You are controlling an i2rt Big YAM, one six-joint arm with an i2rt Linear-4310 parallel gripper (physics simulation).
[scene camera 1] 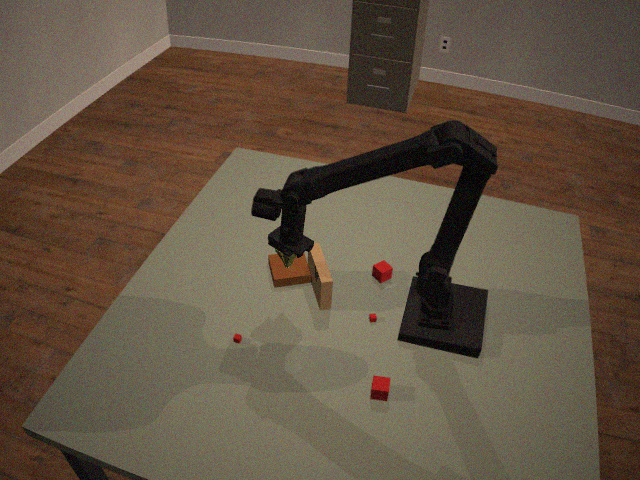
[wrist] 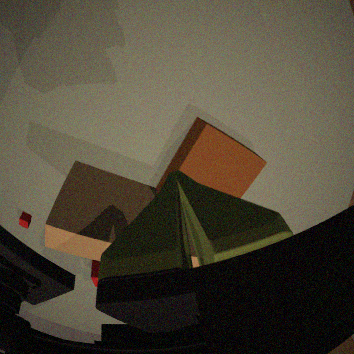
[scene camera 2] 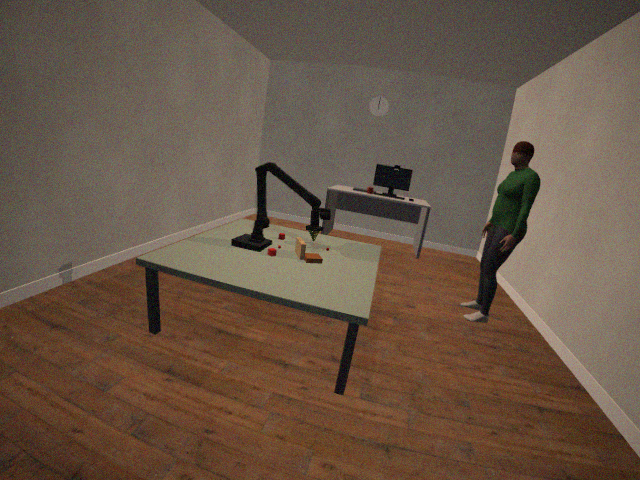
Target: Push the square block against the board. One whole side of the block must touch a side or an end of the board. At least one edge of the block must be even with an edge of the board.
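Frame: origin at the arm's base, x ahead, y left, z up, level; metres.
Seen in the pictures: gripper, fingertip midpoint: (scene camera 1: 288, 266) (wrist: 176, 179) (scene camera 2: 313, 241); arm's base, origin of the base link: (scene camera 1: 435, 311) (wrist: 12, 272) (scene camera 2: 256, 240).
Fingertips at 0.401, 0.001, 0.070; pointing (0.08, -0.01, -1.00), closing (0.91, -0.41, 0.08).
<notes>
Offsets run from my fingertips to a thing's middle, as dx, dy, dz. Level surfaces: height alone.
The square block @[+0.020, -0.087, -0.090] (scene camera 1: 290, 268) (scene camera 2: 313, 257) (wrist: 220, 157) is orange-brown and lies flat on the table. The board @[-0.077, -0.041, -0.054] (scene camera 1: 321, 273) (scene camera 2: 300, 248) (wrist: 95, 197) is light wood and stands on its long edge beside it. In scene camera 1 the block's right side meets or nearly meets the board's broad left face, and the board runs on past the block towards the camera. The green fingers hide part of their junction in the wrist view, so I cannot tell whether any edges are even. My gripper (scene camera 1: 287, 266) (scene camera 2: 313, 240) (wrist: 176, 179) is shut and empty, pointing down near the block.
Two larger red cubes @[-0.240, -0.135, -0.086] (scene camera 1: 382, 271) @[-0.291, +0.263, -0.086] (scene camera 1: 380, 388) and a small red cube @[-0.240, +0.035, -0.098] (scene camera 1: 372, 317) lie between the board and the arm's base (scene camera 1: 443, 322) or nearer the camera. Another small red cube @[+0.083, +0.190, -0.098] (scene camera 1: 237, 338) lies nearer the camera at the left. All stand on the green-grey table @[dz -0.106] (scene camera 1: 217, 217).
</notes>
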